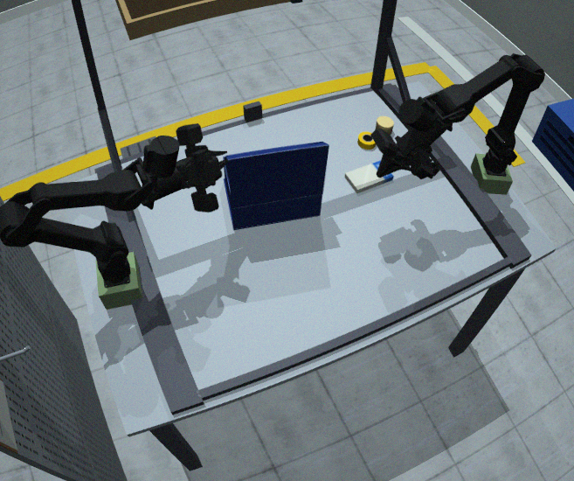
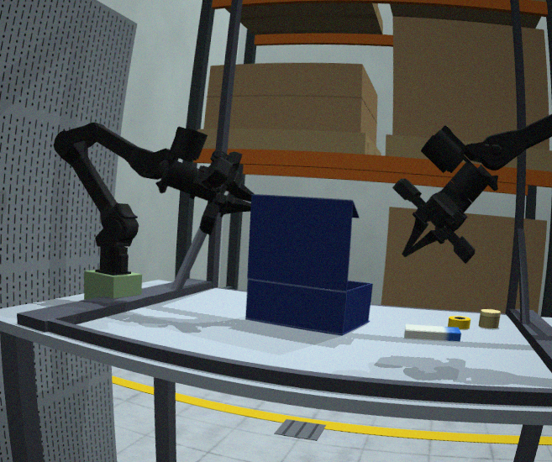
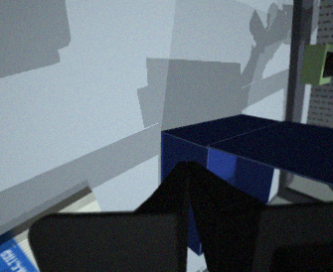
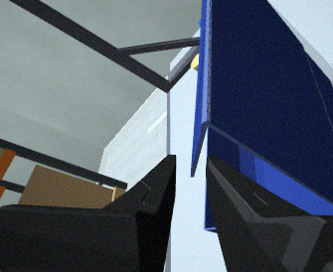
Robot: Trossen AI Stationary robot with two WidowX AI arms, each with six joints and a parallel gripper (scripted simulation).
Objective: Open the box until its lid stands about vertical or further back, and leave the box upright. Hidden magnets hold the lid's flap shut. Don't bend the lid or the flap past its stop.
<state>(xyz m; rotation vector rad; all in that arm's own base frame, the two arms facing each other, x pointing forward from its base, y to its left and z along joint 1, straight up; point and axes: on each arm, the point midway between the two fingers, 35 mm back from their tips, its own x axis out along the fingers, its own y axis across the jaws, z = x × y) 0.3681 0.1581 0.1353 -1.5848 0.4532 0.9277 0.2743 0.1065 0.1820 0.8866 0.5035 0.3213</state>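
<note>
The lid flap lies 14 cm to the left of my right hand and 1 cm ahead of it. Also, from my right hand: yellow ring (47 cm to the left, 24 cm below, 16 cm behind); then tan cylinder (55 cm to the left, 22 cm below, 20 cm behind).
</note>
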